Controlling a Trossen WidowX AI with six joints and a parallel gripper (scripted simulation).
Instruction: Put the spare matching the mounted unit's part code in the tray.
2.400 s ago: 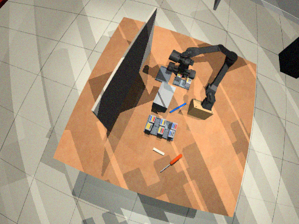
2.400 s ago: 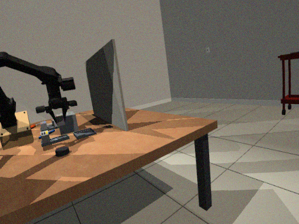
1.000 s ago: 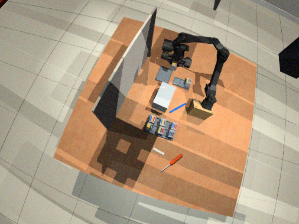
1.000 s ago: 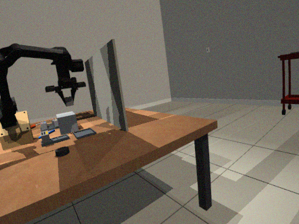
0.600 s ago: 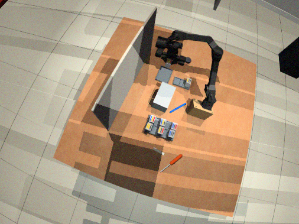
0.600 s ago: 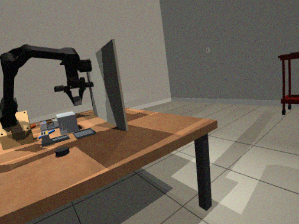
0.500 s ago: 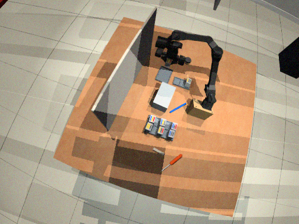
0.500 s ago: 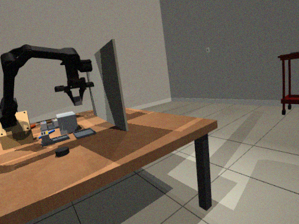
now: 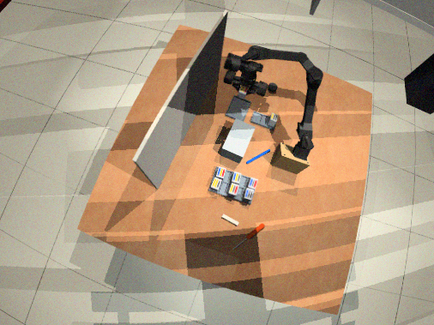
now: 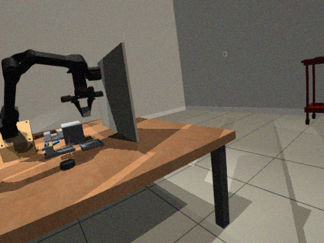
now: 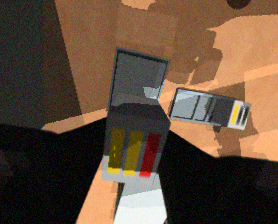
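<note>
Right now my gripper tip is 150 mm above the grey tray. Also, from my gripper tip: grey rack: 140 mm behind, 30 mm to the left, 150 mm below; then mounted unit: 40 mm behind, 200 mm to the left, 100 mm below; then grey panel: 200 mm ahead, 160 mm to the left, 70 mm above.
</note>
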